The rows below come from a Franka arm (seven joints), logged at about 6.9 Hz.
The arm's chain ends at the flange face. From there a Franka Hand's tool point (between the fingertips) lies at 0.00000 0.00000 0.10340 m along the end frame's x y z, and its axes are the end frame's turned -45 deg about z.
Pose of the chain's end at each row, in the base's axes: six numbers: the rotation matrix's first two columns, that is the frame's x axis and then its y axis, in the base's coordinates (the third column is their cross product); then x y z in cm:
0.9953 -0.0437 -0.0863 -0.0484 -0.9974 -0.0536 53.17 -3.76 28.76
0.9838 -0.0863 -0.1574 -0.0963 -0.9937 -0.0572 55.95 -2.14 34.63
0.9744 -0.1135 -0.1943 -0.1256 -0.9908 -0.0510 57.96 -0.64 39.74
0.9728 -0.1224 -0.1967 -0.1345 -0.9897 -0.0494 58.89 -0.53 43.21
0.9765 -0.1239 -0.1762 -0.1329 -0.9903 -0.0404 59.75 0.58 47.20
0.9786 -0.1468 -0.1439 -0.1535 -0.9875 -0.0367 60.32 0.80 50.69
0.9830 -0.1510 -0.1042 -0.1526 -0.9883 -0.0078 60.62 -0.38 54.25
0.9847 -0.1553 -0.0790 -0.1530 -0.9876 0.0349 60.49 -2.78 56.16
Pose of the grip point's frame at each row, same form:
0.7380 0.6744 -0.0231 0.6696 -0.7362 -0.0989 52.30 -3.17 18.47
0.7637 0.6416 -0.0709 0.6276 -0.7637 -0.1517 54.38 -1.40 24.44
0.7778 0.6203 -0.1013 0.6002 -0.7809 -0.1735 56.03 0.13 29.61
0.7830 0.6133 -0.1042 0.5928 -0.7864 -0.1740 56.94 0.24 33.08
0.7845 0.6126 -0.0960 0.5965 -0.7879 -0.1532 58.00 1.23 37.03
0.8005 0.5945 -0.0758 0.5834 -0.8021 -0.1277 58.91 1.40 40.46
0.8030 0.5921 -0.0682 0.5872 -0.8056 -0.0792 59.57 -0.14 43.97
0.8045 0.5885 -0.0805 0.5881 -0.8082 -0.0312 59.63 -3.01 45.86

